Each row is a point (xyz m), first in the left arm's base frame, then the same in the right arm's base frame.
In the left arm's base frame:
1: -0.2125 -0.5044 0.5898
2: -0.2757 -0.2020 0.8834
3: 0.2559 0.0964 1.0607
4: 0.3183 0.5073 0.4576
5: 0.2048 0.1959 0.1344
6: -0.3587 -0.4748 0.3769
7: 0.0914 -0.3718 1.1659
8: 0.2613 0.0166 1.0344
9: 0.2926 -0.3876 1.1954
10: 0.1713 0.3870 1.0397
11: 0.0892 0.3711 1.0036
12: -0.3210 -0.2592 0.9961
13: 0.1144 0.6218 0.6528
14: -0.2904 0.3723 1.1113
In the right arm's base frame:
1: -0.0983 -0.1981 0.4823
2: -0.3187 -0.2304 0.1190
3: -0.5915 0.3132 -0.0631
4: 0.0224 0.6293 -0.3074
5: 0.3180 0.5017 0.0253
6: 0.1484 -0.2774 0.4617
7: -0.7114 -0.0043 0.3140
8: -0.5790 0.2999 0.0191
9: -0.7967 0.1709 0.3744
10: -0.5082 0.3273 -0.3544
11: -0.4536 0.2544 -0.3530
12: -0.4215 -0.3148 0.1375
13: -0.0919 0.4315 -0.5089
14: -0.4522 -0.1210 -0.4744

